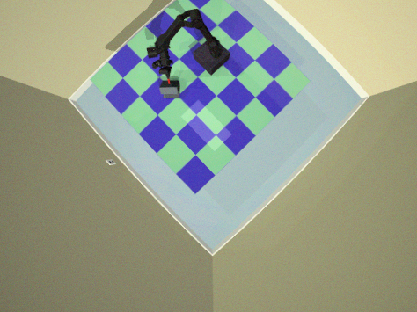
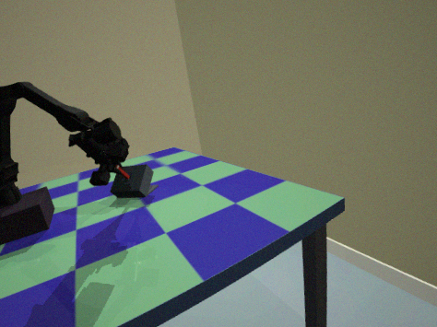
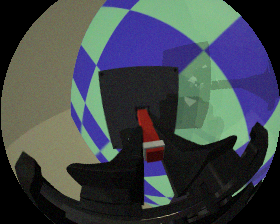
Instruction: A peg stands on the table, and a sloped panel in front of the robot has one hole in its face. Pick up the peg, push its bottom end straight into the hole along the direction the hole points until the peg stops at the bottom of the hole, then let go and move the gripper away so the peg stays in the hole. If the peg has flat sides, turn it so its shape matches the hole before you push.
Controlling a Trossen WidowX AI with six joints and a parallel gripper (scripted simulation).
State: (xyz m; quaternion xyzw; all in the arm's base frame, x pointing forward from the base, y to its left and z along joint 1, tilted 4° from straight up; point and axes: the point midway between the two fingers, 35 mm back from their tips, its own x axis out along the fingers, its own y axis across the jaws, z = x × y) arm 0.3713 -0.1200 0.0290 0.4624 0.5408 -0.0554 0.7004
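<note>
Right now the grey sloped panel is 30 mm ahead of my gripper tip, 30 mm to the left of it and 50 mm below it. Round my gripper tip: red peg 10 mm behind, 10 mm to the right, 10 mm above.
</note>
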